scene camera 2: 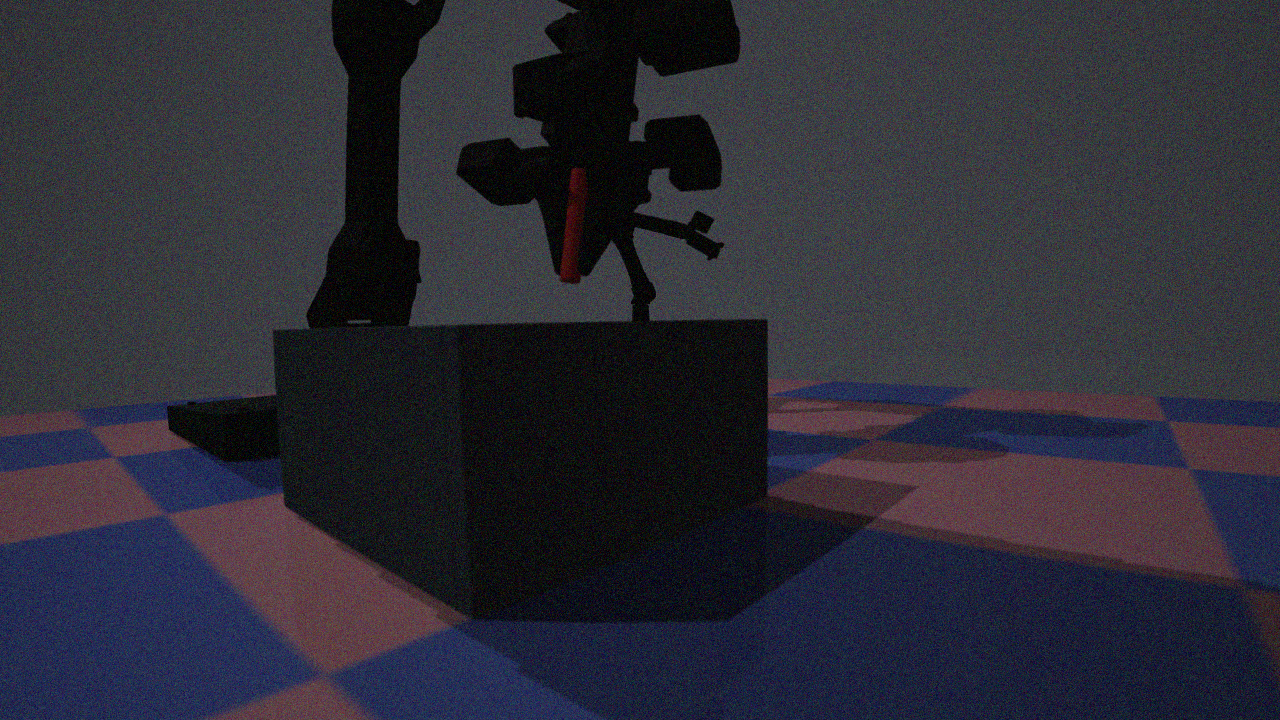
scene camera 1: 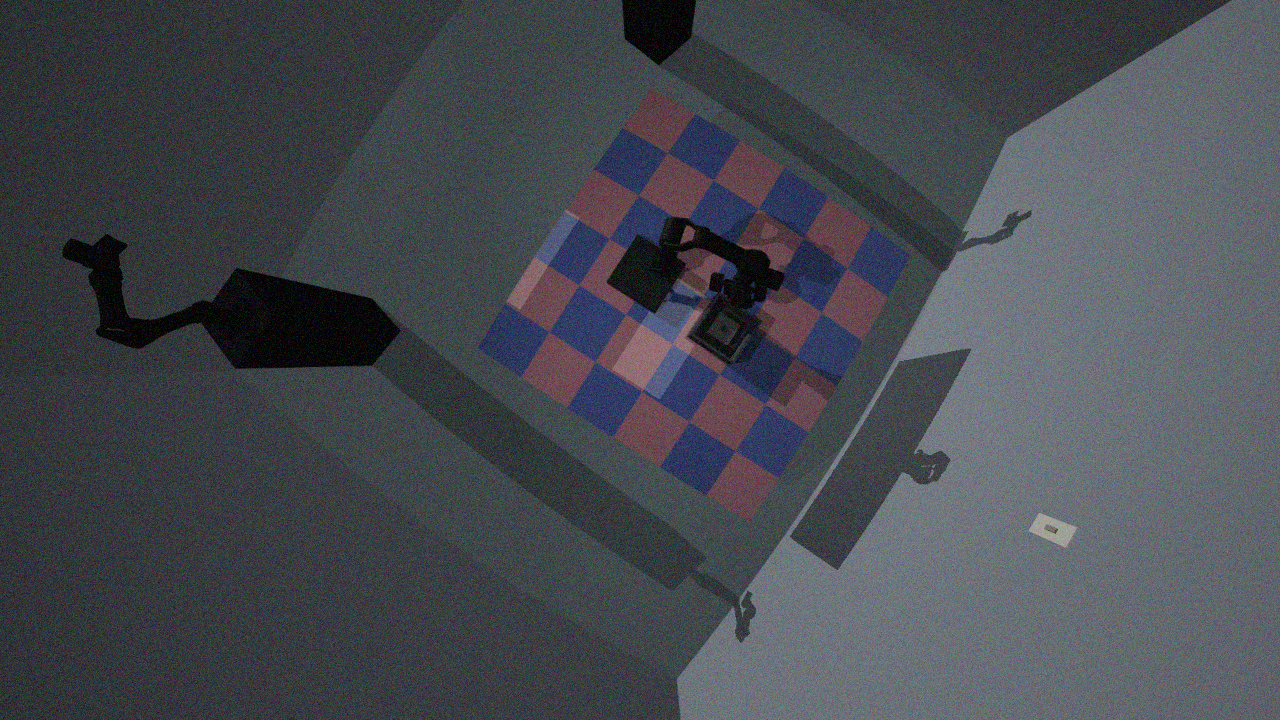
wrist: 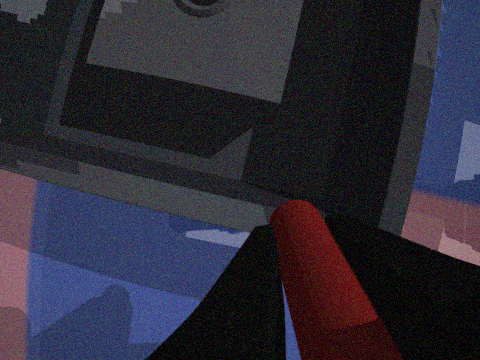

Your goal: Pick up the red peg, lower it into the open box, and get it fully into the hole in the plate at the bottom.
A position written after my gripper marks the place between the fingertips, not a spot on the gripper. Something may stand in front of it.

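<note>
Dark box [scene camera 2: 484,464], [scene camera 1: 729,354], [wrist: 347,135]. Red peg [wrist: 328,305]. My gripper [scene camera 2: 571,274], [scene camera 1: 730,298], [wrist: 298,236].
</note>
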